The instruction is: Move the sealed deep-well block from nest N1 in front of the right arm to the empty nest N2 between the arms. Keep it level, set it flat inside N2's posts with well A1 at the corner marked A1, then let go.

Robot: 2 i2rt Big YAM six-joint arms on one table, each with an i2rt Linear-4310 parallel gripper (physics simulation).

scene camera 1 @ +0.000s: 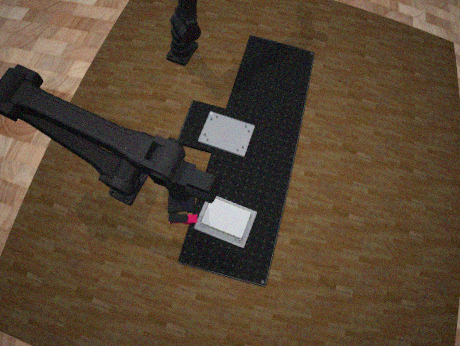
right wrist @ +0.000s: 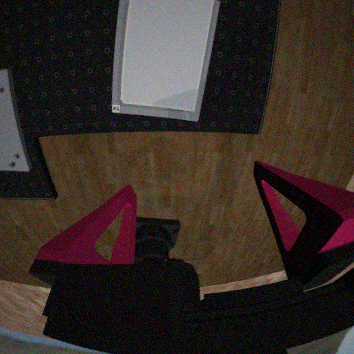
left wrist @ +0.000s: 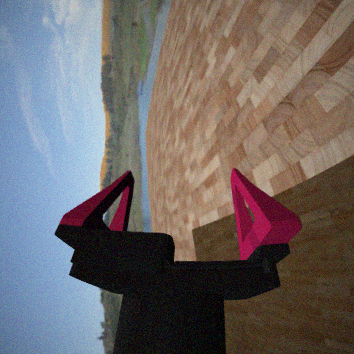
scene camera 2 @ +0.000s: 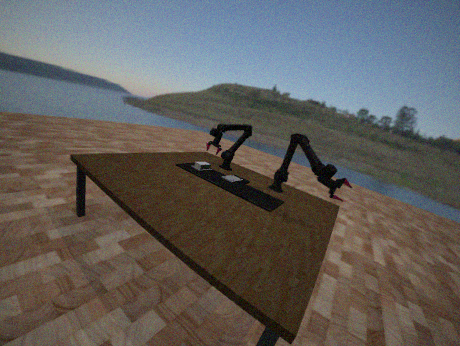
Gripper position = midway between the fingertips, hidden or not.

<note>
My left gripper [left wrist: 180, 173] is open, holding nothing. My right gripper [scene camera 1: 189, 206] is open and holds nothing. Also in view: a white block [scene camera 1: 220, 216]. Further things: a grey nest plate [right wrist: 22, 162].
The white block also shows in the right wrist view [right wrist: 162, 59]. My right gripper shows as well in the right wrist view [right wrist: 191, 179]. The left wrist view does not show the white block: it is out of frame.
</note>
